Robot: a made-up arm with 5 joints.
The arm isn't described. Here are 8 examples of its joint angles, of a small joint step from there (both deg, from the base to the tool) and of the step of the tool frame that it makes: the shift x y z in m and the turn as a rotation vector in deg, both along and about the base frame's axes.
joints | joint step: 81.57 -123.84 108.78 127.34 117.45 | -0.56 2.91 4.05 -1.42 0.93
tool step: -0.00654 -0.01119 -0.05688 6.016 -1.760 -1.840
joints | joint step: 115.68 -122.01 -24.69 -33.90 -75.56 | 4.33 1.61 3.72 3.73 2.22
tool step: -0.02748 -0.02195 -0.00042 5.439 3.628 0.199
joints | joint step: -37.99 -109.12 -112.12 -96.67 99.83 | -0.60 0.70 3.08 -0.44 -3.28
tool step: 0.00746 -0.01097 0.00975 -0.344 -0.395 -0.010
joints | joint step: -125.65 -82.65 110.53 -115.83 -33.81 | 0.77 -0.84 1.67 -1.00 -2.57
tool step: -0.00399 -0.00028 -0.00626 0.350 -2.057 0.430
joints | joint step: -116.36 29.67 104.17 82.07 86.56 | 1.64 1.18 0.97 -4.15 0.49
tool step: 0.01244 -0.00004 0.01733 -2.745 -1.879 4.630
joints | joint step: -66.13 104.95 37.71 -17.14 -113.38 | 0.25 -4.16 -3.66 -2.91 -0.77
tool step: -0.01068 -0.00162 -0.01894 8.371 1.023 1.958
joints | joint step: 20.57 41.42 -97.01 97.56 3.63 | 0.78 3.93 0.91 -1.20 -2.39
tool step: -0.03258 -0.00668 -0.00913 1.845 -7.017 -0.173
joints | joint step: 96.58 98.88 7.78 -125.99 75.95 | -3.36 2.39 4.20 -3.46 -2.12
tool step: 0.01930 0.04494 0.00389 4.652 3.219 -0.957
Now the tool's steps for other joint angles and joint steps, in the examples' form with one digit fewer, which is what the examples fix.
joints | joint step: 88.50 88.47 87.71 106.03 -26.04 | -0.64 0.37 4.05 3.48 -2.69
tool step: 0.0240 0.0207 0.0429 6.95 -1.14 -4.10
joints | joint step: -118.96 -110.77 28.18 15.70 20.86 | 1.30 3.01 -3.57 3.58 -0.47
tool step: 0.0183 -0.0026 0.0006 -1.29 -3.28 2.19
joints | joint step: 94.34 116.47 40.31 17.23 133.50 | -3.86 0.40 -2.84 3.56 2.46
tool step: 0.0216 0.0097 -0.0014 -3.09 -3.73 -6.14
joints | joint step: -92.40 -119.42 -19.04 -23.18 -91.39 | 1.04 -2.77 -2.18 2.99 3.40
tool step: 0.0187 -0.0108 -0.0003 3.71 0.45 -3.27
